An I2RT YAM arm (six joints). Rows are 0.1 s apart.
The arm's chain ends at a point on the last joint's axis. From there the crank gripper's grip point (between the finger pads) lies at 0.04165 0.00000 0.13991 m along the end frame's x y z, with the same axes.
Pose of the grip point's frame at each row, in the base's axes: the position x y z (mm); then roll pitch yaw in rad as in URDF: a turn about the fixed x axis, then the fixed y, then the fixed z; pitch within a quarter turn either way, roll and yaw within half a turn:
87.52 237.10 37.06 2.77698 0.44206 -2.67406
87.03 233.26 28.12 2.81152 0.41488 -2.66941
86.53 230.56 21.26 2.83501 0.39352 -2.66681
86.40 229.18 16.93 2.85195 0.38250 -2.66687
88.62 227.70 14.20 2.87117 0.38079 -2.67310
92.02 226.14 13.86 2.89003 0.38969 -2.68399
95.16 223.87 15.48 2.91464 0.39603 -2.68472
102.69 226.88 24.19 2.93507 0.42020 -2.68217
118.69 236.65 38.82 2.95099 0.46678 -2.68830
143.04 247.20 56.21 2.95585 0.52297 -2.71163
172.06 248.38 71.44 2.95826 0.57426 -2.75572
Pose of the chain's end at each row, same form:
93.69 184.33 173.03 2.77698 0.44206 -2.67406
94.09 185.95 166.04 2.81152 0.41488 -2.66941
94.56 187.21 160.42 2.83501 0.39352 -2.66681
94.52 188.43 156.87 2.85195 0.38250 -2.66687
95.29 189.19 154.85 2.87117 0.38079 -2.67310
95.79 189.17 155.03 2.89003 0.38969 -2.68399
96.34 189.37 157.32 2.91464 0.39603 -2.68472
99.43 193.26 166.21 2.93507 0.42020 -2.68217
108.16 202.04 180.24 2.95099 0.46678 -2.68830
124.18 210.13 196.14 2.95585 0.52297 -2.71163
144.83 209.79 209.56 2.95826 0.57426 -2.75572

